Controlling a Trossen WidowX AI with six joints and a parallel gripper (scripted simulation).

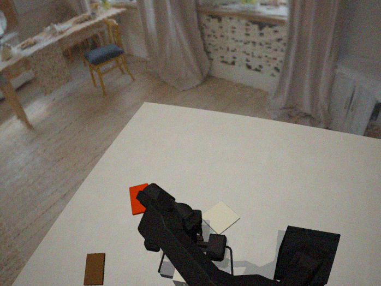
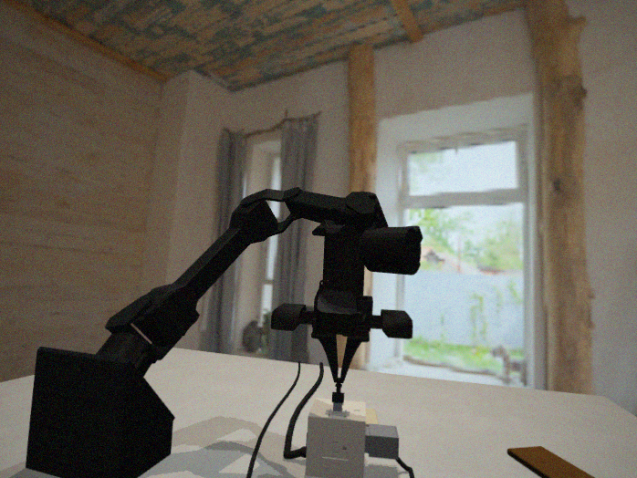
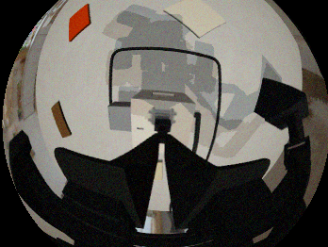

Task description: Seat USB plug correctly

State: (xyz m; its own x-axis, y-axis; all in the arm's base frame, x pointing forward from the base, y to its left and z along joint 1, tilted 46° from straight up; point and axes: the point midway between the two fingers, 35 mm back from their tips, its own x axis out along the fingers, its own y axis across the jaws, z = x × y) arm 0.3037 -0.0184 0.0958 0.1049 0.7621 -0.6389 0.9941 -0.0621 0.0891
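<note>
My gripper tip is 20 mm above the black USB plug. Round my gripper tip: brown card (310 mm ahead, 60 mm to the left, 110 mm below); orange card (250 mm ahead, 230 mm to the right, 110 mm below).
</note>
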